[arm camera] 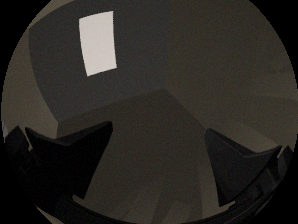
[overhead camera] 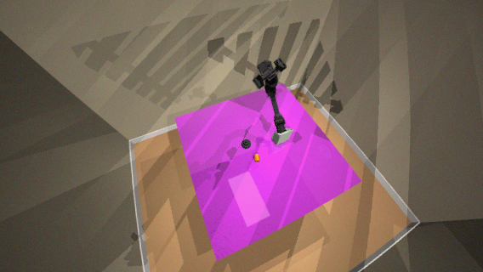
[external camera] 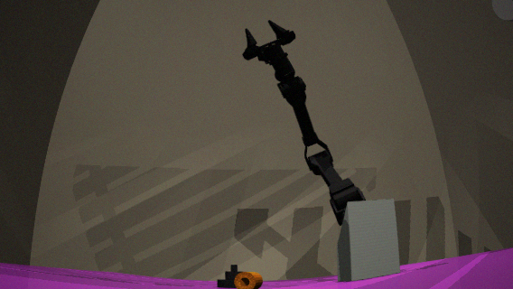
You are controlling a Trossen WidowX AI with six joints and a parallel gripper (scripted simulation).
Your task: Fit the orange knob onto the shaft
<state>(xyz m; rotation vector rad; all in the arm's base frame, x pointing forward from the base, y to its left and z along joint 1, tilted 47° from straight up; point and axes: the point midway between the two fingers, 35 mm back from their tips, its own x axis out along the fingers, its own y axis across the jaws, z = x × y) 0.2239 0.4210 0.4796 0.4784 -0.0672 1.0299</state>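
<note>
Right now the orange knob is 780 mm below my gripper tip, 130 mm to the left of it and 50 mm ahead of it. From my gripper tip the other things lie so: dark round pedestal (770 mm below, 70 mm ahead, 40 mm to the right).
</note>
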